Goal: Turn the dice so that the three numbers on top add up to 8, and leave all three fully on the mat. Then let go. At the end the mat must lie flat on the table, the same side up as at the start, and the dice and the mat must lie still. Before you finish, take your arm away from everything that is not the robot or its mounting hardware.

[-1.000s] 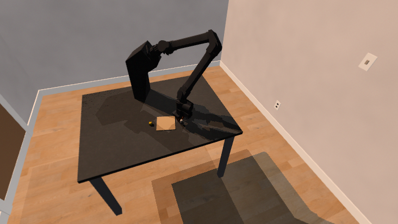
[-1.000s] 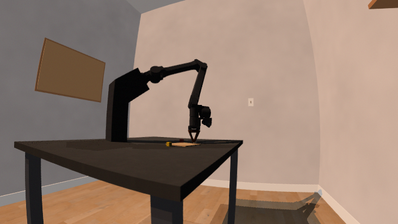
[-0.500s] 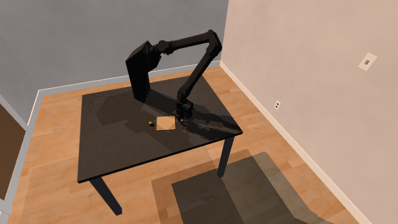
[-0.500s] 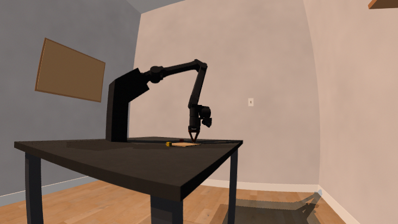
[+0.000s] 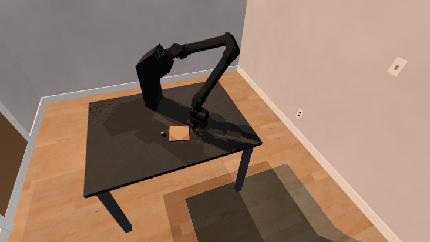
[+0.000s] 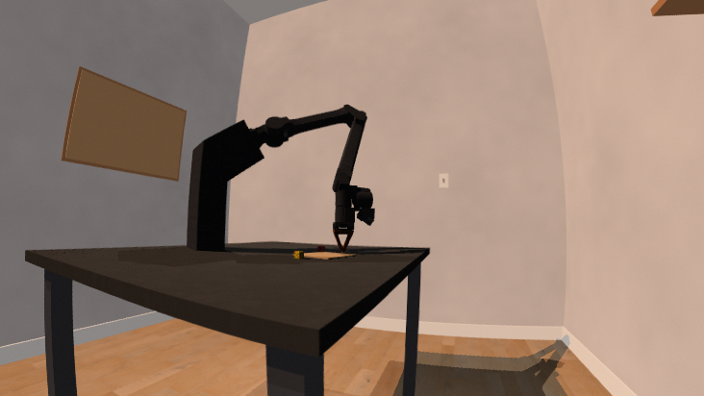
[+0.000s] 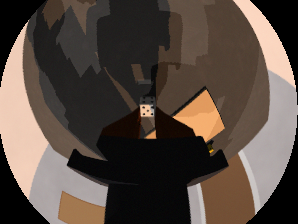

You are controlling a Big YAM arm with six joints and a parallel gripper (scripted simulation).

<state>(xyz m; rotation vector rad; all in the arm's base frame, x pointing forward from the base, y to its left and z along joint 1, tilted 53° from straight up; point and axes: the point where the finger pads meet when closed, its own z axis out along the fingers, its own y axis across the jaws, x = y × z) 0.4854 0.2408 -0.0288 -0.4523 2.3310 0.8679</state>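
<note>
Now: the red die 9 cm behind my hand. From my hand the other things lie so: yellow die 23 cm to the right, 2 cm behind; then tan mat 11 cm to the right, 1 cm below; then white die 1 cm ahead.
</note>
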